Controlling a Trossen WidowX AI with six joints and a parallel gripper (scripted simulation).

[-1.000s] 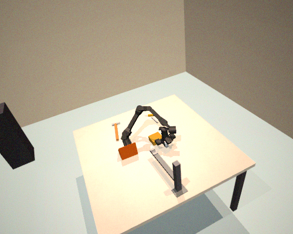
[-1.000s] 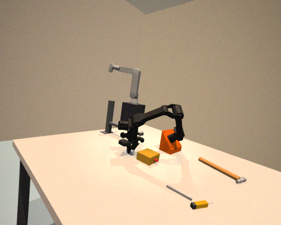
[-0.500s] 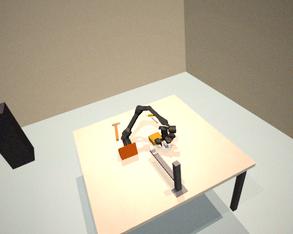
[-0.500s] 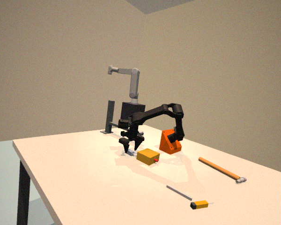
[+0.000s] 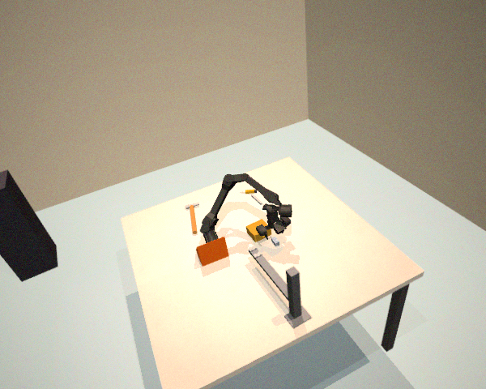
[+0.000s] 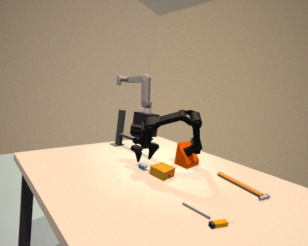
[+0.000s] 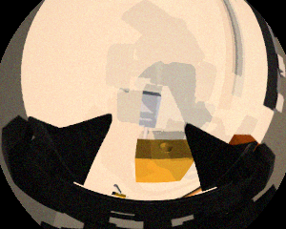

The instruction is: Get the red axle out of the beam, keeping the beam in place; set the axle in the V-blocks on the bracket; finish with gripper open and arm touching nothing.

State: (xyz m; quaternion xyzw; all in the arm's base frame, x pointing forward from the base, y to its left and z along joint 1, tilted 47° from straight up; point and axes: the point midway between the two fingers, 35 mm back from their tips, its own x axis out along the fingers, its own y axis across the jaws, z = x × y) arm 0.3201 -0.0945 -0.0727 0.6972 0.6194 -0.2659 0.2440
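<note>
Now: gripper tip 40 mm above the small grey block and 20 mm to the right of it. The rest, counted from my gripper tip: grey rod (400 mm to the left, 100 mm ahead, 50 mm below); then yellow-handled tool (510 mm to the left, 100 mm ahead, 40 mm below); then yellow beam (120 mm to the left, 40 mm behind, 30 mm below).
</note>
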